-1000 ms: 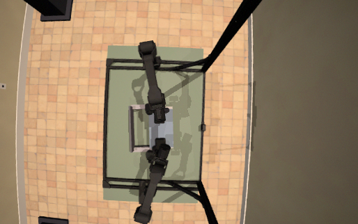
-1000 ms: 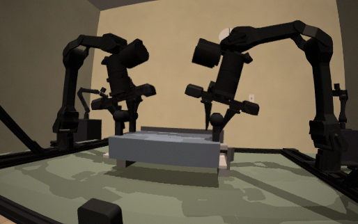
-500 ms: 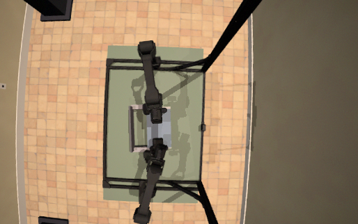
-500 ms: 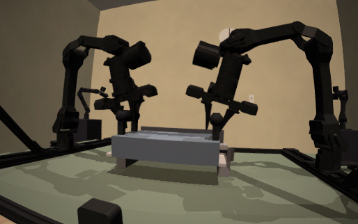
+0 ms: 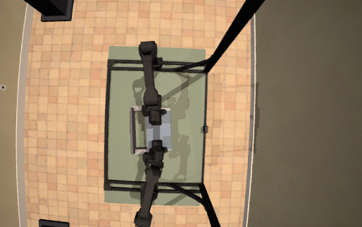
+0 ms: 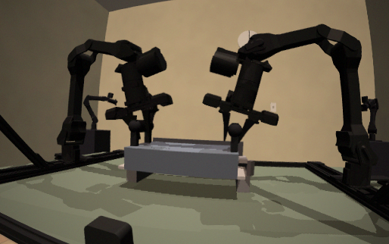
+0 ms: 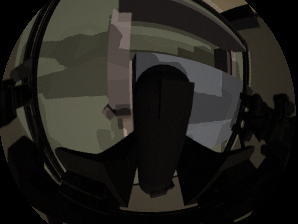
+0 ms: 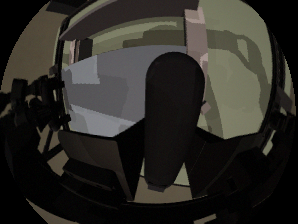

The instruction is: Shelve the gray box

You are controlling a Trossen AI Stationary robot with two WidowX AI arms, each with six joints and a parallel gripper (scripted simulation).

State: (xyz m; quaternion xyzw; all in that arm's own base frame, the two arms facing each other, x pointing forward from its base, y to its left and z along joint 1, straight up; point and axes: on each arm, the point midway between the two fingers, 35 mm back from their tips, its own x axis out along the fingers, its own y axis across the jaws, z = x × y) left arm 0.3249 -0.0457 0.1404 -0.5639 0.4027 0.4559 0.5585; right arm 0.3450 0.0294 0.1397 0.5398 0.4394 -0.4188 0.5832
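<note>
Now: the box 120 mm to the right of my left hand, 50 mm below it and 10 mm ahead of it.
My right hand is 12 cm to the right of the box, 5 cm above it and 1 cm past it.
</note>
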